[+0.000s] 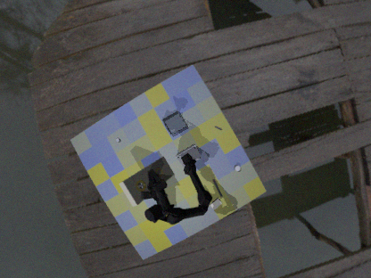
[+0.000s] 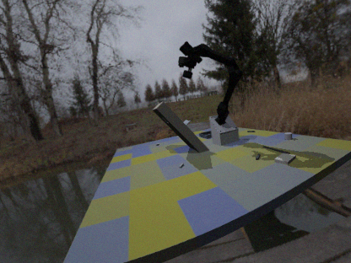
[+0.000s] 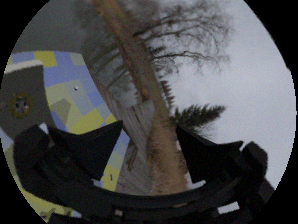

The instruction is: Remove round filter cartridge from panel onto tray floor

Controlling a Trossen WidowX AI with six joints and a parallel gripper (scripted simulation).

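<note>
Now: gripper tip 31 cm above the white round cartridge, 22 cm short of it and 6 cm to the right of it. Also, from my gripper tip: white flat block (59 cm to the left, 57 cm below, 11 cm behind); white dot (57 cm below, 36 cm to the right, 24 cm ahead); square tray (57 cm below, 24 cm behind, 18 cm to the right).
</note>
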